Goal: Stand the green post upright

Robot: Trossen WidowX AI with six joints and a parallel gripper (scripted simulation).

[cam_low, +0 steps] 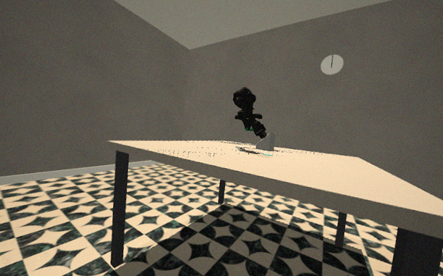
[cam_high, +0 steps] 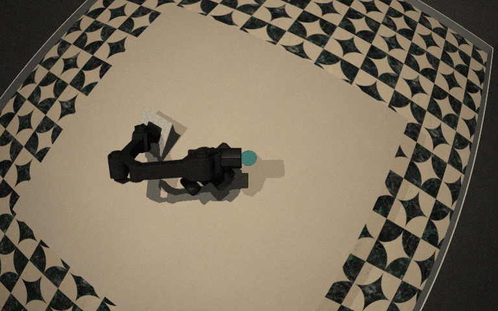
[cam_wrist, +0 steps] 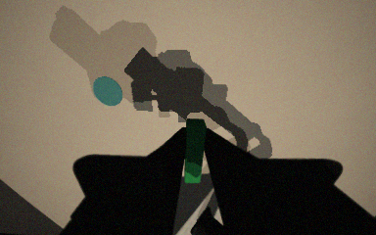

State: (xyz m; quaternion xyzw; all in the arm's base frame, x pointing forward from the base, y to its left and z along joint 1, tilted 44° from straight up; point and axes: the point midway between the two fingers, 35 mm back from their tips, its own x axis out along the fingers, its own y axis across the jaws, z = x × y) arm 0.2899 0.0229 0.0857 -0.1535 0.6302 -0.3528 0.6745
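Now: the green post 30 mm below my hand, 20 mm behind it and 10 mm to the left of it. The rest, counted from my hand: cyan circle (170 mm below, 160 mm to the left, 50 mm ahead).
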